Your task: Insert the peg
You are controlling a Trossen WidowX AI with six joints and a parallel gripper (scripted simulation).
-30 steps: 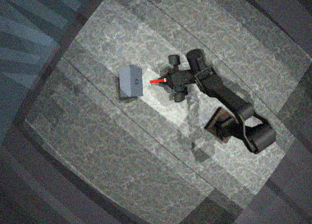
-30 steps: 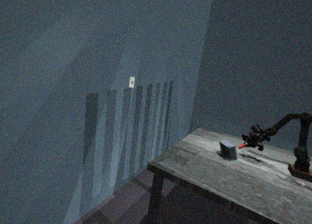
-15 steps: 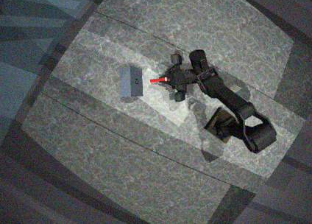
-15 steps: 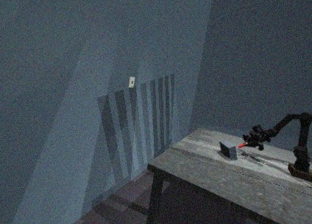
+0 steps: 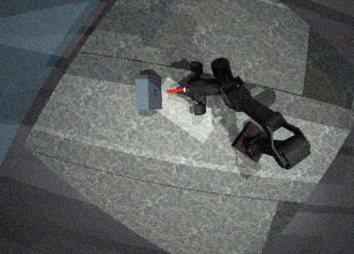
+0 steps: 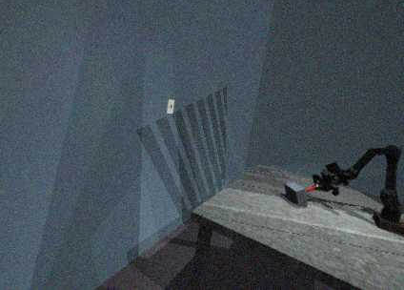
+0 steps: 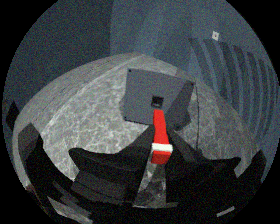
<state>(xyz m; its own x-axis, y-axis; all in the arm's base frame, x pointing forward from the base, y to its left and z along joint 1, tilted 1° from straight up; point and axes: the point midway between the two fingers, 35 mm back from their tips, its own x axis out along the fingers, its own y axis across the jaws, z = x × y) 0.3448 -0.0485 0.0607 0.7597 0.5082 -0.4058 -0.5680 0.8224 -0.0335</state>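
My gripper tip is now 90 mm short of the grey sloped panel, 60 mm to the right of it and 50 mm above it. Round my gripper tip: red peg (10 mm to the right, 10 mm behind, 10 mm above).
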